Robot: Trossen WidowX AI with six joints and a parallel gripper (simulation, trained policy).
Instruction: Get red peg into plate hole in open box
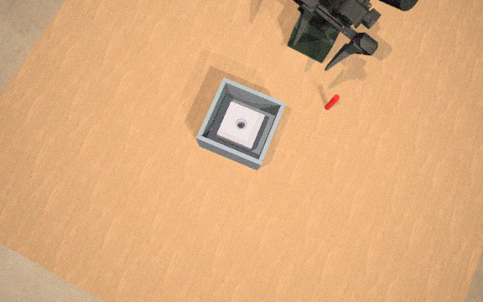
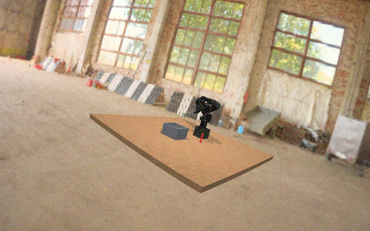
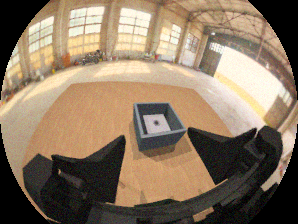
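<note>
Right now my gripper tip is 3 cm past the red peg, 10 cm to the right of it and 18 cm above it. From my gripper tip the other things lie so: grey box: 16 cm ahead, 5 cm to the right, 19 cm below; plate: 16 cm ahead, 5 cm to the right, 17 cm below.
</note>
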